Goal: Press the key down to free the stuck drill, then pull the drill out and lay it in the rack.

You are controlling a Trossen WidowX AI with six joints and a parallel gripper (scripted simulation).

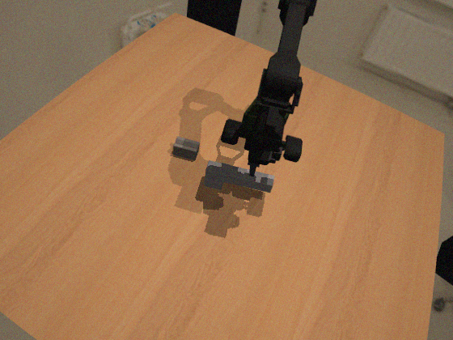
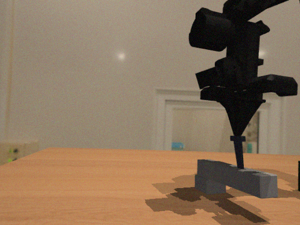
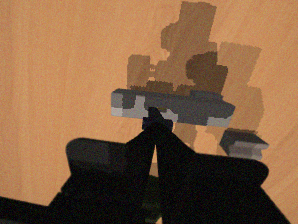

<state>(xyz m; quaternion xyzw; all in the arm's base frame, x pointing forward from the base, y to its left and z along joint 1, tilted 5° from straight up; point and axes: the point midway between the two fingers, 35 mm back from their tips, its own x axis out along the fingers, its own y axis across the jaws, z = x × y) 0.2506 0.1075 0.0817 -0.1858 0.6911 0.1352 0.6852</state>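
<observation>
My gripper tip is 30 mm above the dark key. Also, from my gripper tip: grey block housing 10 mm ahead, 30 mm to the right, 90 mm below; then grey rack 20 mm ahead, 210 mm to the right, 120 mm below; then drill 20 mm ahead, 50 mm to the right, 80 mm below.
</observation>
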